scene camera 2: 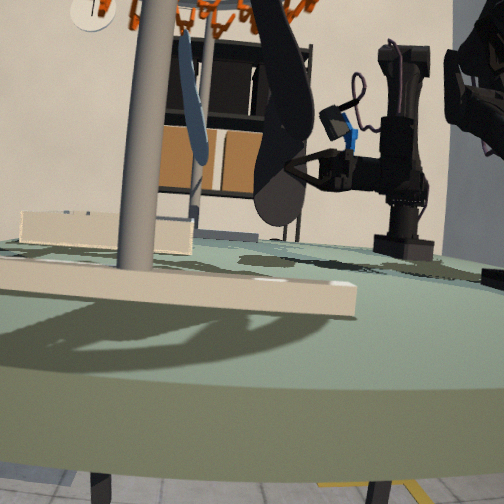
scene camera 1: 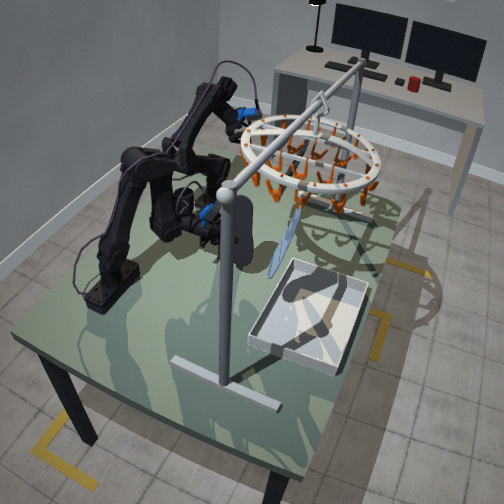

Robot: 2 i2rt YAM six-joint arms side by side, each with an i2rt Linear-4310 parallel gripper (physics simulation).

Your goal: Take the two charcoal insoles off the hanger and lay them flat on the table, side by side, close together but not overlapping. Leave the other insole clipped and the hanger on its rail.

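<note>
One charcoal insole (scene camera 1: pixel 244 231) (scene camera 2: pixel 280 202) hangs upright above the table, below the hanger's clips; whether a clip still grips its top is hidden. My right gripper (scene camera 1: pixel 236 241) (scene camera 2: pixel 288 167) is shut on its side edge. The other charcoal insole (scene camera 2: pixel 287 80) hangs higher, slightly tilted, and overlaps the first in scene camera 2. The blue insole (scene camera 1: pixel 286 242) (scene camera 2: pixel 194 102) hangs clipped. The round white hanger (scene camera 1: pixel 243 145) with orange clips hangs on its rail (scene camera 1: pixel 280 141). My left gripper (scene camera 1: pixel 237 135) is open and empty, raised beside the hanger's far left rim.
A shallow white tray (scene camera 1: pixel 295 357) (scene camera 2: pixel 70 230) stands on the green table (scene camera 1: pixel 135 350) (scene camera 2: pixel 425 345). The rail's near upright (scene camera 1: pixel 226 300) rises from a flat foot bar (scene camera 1: pixel 255 396). A second upright (scene camera 1: pixel 356 100) stands at the far end. A desk with monitors stands beyond.
</note>
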